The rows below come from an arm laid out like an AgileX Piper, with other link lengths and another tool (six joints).
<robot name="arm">
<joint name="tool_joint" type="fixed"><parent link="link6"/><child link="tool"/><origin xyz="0.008 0.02 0.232" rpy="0 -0.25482 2.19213"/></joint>
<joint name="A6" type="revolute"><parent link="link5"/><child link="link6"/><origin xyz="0 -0.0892 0" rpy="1.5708 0 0"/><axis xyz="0 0 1"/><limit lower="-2.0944" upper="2.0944"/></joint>
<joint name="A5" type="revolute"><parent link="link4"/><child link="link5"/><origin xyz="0 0 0" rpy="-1.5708 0 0"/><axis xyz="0 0 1"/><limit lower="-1.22" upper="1.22"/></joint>
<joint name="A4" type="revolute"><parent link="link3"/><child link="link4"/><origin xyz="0.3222 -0.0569 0" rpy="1.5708 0 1.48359"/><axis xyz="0 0 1"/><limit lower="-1.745" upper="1.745"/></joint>
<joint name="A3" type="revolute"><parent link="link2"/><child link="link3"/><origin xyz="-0.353 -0.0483 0"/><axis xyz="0 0 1"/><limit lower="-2.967" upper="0"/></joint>
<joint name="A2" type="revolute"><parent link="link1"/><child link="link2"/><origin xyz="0 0 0" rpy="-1.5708 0 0"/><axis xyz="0 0 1"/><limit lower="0" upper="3.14"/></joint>
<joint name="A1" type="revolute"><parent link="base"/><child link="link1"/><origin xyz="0 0 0.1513"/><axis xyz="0 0 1"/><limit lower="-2.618" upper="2.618"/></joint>
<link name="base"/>
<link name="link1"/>
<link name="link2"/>
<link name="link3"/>
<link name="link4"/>
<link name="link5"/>
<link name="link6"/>
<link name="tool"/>
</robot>
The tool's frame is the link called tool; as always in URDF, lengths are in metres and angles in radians.
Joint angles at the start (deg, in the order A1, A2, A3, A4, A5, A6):
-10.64, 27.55, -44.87, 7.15, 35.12, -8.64
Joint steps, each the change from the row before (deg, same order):
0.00, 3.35, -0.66, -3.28, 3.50, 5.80
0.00, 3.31, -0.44, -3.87, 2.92, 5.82
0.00, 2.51, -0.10, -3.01, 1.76, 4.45
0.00, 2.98, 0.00, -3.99, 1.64, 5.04
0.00, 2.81, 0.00, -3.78, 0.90, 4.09
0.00, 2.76, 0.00, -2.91, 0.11, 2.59
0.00, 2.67, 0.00, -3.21, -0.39, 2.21
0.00, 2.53, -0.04, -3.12, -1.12, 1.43
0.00, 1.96, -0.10, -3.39, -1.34, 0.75
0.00, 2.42, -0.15, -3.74, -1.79, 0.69
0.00, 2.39, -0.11, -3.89, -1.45, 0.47
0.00, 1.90, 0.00, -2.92, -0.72, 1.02
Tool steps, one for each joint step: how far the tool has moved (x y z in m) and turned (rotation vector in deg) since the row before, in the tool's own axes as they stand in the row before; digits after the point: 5 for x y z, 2 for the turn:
-0.01860, -0.01743, 0.02114, 4.97, -4.96, 2.14
-0.02067, -0.01195, 0.02263, 3.84, -5.46, 2.01
-0.01543, -0.00640, 0.01848, 2.35, -4.23, 1.64
-0.01832, -0.00364, 0.02244, 1.84, -5.10, 1.58
-0.01401, 0.00056, 0.02059, 0.79, -4.35, 0.96
-0.00780, 0.00111, 0.01876, 0.35, -3.26, 0.06
-0.00555, 0.00380, 0.01779, -0.40, -2.82, -0.45
-0.00111, 0.00575, 0.01574, -1.04, -1.93, -1.11
0.00019, 0.00871, 0.01187, -1.88, -1.29, -1.76
0.00266, 0.00868, 0.01389, -2.05, -1.14, -2.29
0.00134, 0.00673, 0.01428, -1.96, -1.31, -2.80
-0.00023, 0.00224, 0.01195, -0.96, -1.29, -1.69

